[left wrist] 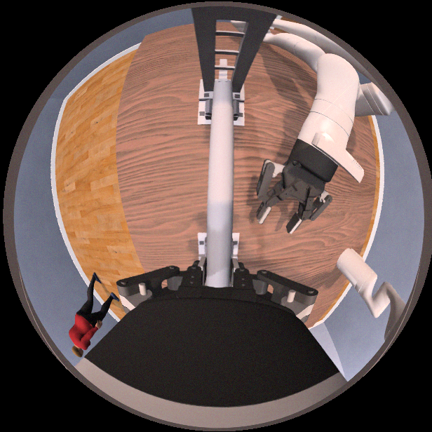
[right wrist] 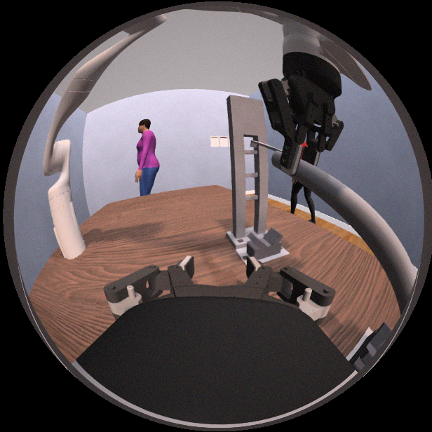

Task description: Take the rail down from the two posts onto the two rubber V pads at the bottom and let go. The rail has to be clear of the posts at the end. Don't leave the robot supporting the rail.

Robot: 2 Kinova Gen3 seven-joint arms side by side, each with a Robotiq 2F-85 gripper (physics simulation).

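The rail is a long pale grey bar, high above the near V pad. A thin pin at its end reaches toward the slot of a tall grey post; contact there is unclear. In the left wrist view the rail's far end is at the other post, above the far V pad. My left gripper is shut on the rail near one end. My right gripper is open and empty, beside the rail and low over the table.
The wooden table carries the posts' base plates. A white arm part stands at the table's edge. One person in red and one in purple stand beyond the table.
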